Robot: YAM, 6 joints.
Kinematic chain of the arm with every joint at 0, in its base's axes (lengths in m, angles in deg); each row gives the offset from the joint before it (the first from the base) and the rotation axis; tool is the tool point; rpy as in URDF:
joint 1: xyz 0 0 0.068 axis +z
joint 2: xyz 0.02 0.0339 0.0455 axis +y
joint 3: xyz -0.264 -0.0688 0 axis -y
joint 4: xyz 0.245 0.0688 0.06 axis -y
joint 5: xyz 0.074 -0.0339 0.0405 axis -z
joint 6: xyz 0.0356 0 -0.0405 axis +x
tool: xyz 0 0 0 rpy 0 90 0
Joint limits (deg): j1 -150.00..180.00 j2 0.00..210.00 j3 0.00..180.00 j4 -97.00..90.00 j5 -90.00..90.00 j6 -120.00..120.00
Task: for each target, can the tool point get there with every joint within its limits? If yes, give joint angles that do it. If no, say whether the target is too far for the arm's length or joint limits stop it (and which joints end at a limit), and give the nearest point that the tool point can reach.
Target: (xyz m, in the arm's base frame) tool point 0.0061 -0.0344 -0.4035
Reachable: no: joint limits stop it (at a limit: joint 2) | nearest point 0.0128 -0.0719 -0.3349 | short by 0.078 m
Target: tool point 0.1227 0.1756 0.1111
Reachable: yes | joints 59.47 78.99 17.59 15.95 27.70 79.85
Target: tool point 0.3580 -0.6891 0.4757
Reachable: no: too far | nearest point 0.2695 -0.5187 0.3837 | short by 0.213 m
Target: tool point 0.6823 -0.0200 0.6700
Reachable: no: too far | nearest point 0.4990 -0.0146 0.5160 | short by 0.239 m
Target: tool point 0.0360 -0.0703 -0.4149
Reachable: no: joint limits stop it (at a limit: joint 2) | nearest point 0.0484 -0.0946 -0.3512 | short by 0.069 m
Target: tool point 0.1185 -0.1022 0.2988
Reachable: yes | joints -49.92 43.75 16.93 63.72 -44.33 -81.35
